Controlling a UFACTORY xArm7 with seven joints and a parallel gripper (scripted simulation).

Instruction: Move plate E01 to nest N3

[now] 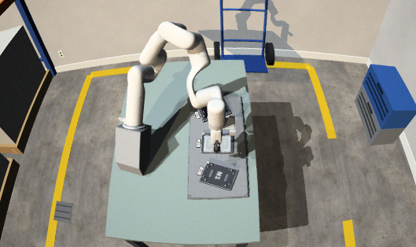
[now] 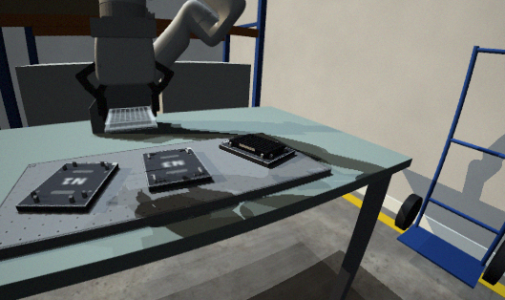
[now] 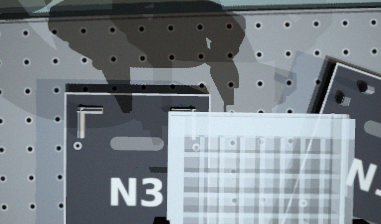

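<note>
Now: the landing nest N3 80 mm to the left of my hand and 130 mm below it. The rest, counted from my hand: clear well plate E01: 10 mm below; nest N1: 10 mm ahead, 120 mm to the right, 130 mm below; black plate E07: 30 mm behind, 300 mm to the left, 110 mm below.
</note>
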